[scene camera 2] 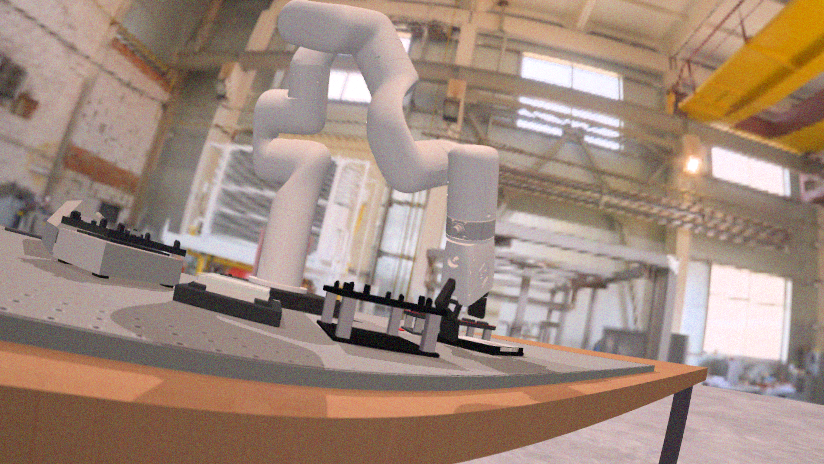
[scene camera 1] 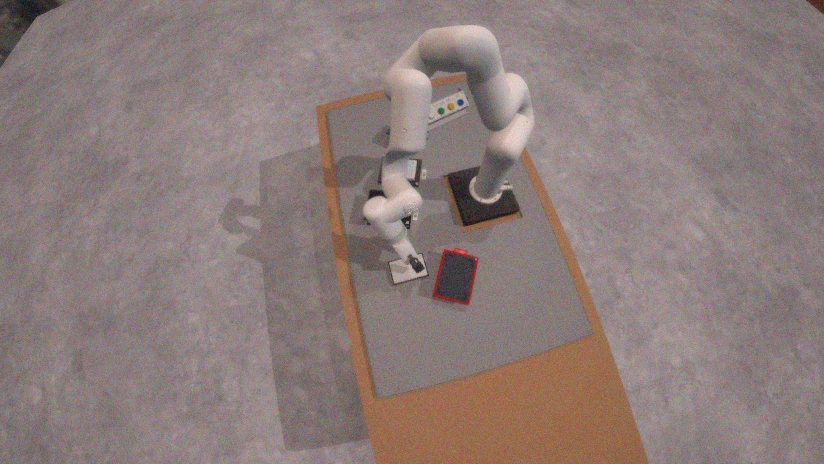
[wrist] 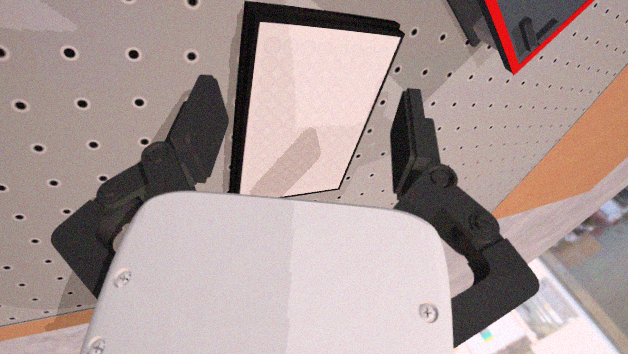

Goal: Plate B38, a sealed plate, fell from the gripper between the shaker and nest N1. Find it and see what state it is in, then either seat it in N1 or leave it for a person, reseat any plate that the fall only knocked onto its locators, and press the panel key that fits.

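Places are measured from the arm's base along level axes (x right, y ahead, z up), in centimetres.
Pixels of known places: gripper, fingertip midpoint: (scene camera 2: pixel 462 327) (scene camera 1: pixel 415 261) (wrist: pixel 308 103); arm's base, origin of the base link: (scene camera 2: pixel 277 287) (scene camera 1: pixel 485 189).
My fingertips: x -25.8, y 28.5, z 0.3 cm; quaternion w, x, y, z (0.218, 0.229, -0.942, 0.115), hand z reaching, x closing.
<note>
Ahead of a thing's pixels: the offset from my fingertips to its middle. "spot": to the spot under its first point.
A plate with a pale top and black sides @(spot: dx -4.5, dy +4.7, dz -1.8 cm) (scene camera 1: pixel 402 275) (scene camera 2: pixel 502 347) (wrist: pixel 320 95) lies flat on the grey perforated board, off any nest. Faint round well marks show through its top; no tear or spill is visible, and no label is readable. My gripper (scene camera 1: pixel 416 263) (scene camera 2: pixel 463 322) (wrist: pixel 308 103) is open and low over the plate, one finger at each long side, not touching it in the wrist view. A raised black nest on posts @(spot: dx +23.3, dy +16.0, dz +2.2 cm) (scene camera 2: pixel 381 299) stands beside the plate. A pale plate @(dx +37.3, dy +3.9, dz -0.1 cm) (scene camera 1: pixel 412 170) (scene camera 2: pixel 233 286) sits in a low black nest @(dx +37.3, dy +3.9, dz -2.0 cm) (scene camera 2: pixel 222 305). Which is N1 cannot be told.
A red-edged raised tray @(dx -6.3, dy -13.6, dz -0.9 cm) (scene camera 1: pixel 455 276) (wrist: pixel 542 22) stands close to the plate's other side. A grey box with a black pegged top @(spot: dx +52.3, dy +6.9, dz -0.1 cm) (scene camera 2: pixel 118 253) stands at the far left. The key panel @(dx +65.7, dy -16.3, dz +1.0 cm) (scene camera 1: pixel 450 106) has green, yellow and blue keys and is partly behind the arm.
</note>
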